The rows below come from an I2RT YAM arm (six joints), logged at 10 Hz.
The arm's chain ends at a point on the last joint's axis. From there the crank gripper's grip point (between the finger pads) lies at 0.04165 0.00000 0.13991 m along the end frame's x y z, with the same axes.
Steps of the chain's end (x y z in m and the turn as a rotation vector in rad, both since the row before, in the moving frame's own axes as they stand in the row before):
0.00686 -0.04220 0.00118 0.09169 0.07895 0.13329
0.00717 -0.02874 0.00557 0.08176 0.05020 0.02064
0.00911 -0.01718 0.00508 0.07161 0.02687 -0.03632
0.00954 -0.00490 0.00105 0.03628 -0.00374 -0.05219
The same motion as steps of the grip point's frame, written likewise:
0.01820 -0.04855 -0.00286 0.09169 0.07895 0.13329
0.01424 -0.03914 0.00287 0.08176 0.05020 0.02064
0.01264 -0.02873 0.00350 0.07161 0.02687 -0.03632
0.00883 -0.01213 0.00107 0.03628 -0.00374 -0.05219

